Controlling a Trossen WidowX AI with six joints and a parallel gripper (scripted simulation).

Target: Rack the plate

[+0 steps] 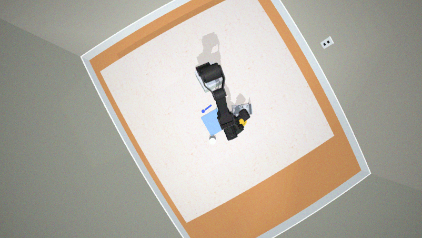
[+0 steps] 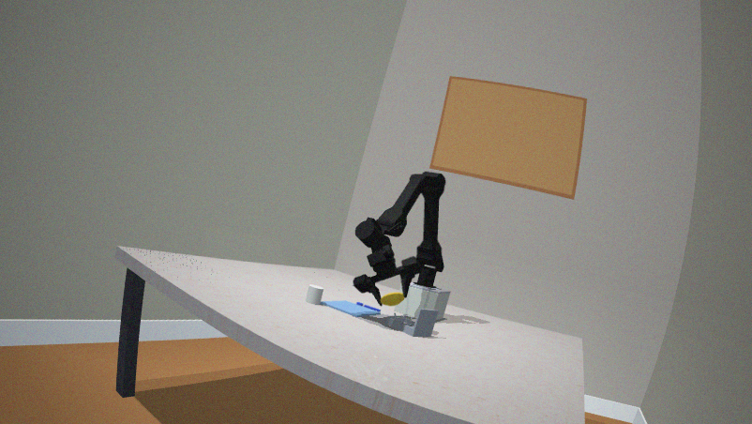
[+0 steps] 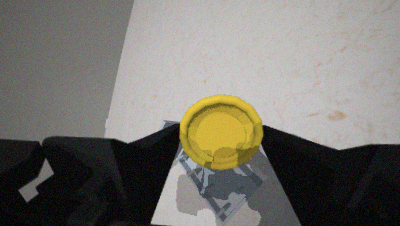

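The grey dish rack is 7 cm behind my gripper tip, 3 cm to the left of it and 6 cm below it. The rest, counted from my gripper tip: yellow plate: right at my gripper tip; white cup: 5 cm ahead, 23 cm to the right, 5 cm below; blue mat: 6 cm behind, 17 cm to the right, 8 cm below.
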